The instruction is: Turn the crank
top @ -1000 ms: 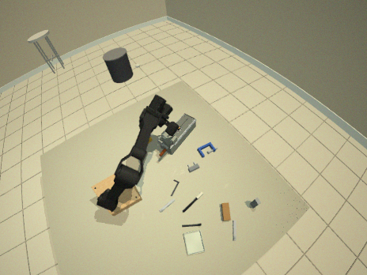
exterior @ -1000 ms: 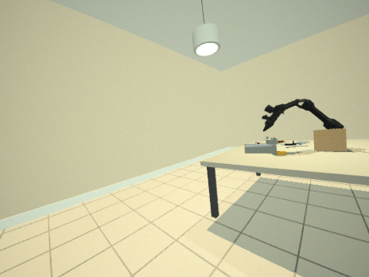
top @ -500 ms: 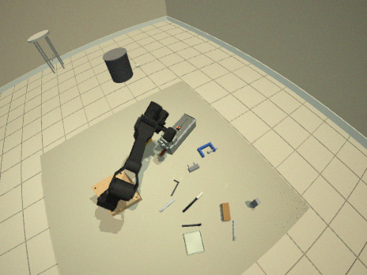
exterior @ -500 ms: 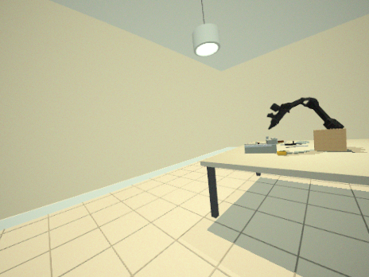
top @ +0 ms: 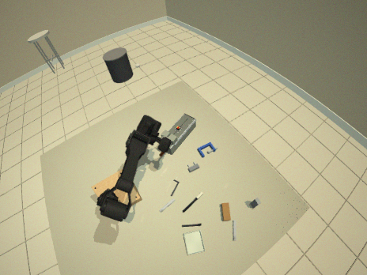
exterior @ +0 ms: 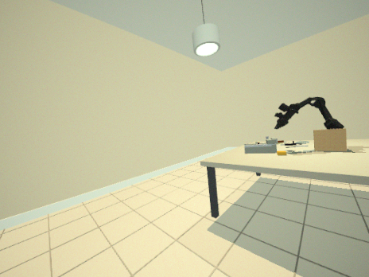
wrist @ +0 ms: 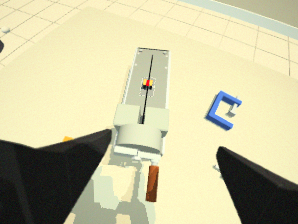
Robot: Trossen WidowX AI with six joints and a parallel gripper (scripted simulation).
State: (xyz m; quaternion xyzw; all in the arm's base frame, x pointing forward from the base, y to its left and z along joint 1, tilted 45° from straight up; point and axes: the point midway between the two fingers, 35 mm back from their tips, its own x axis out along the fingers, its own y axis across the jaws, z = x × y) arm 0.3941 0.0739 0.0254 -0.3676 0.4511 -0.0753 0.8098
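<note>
My gripper tip is now 12 cm above the brown crank handle, 3 cm past it and 1 cm to the left of it. The rest, counted from my gripper tip: red pointer (14 cm ahead, 12 cm below, 6 cm to the left); then grey clamp (19 cm below, 16 cm to the right, 6 cm ahead); then orange block (19 cm below, 17 cm to the left, 5 cm behind).
</note>
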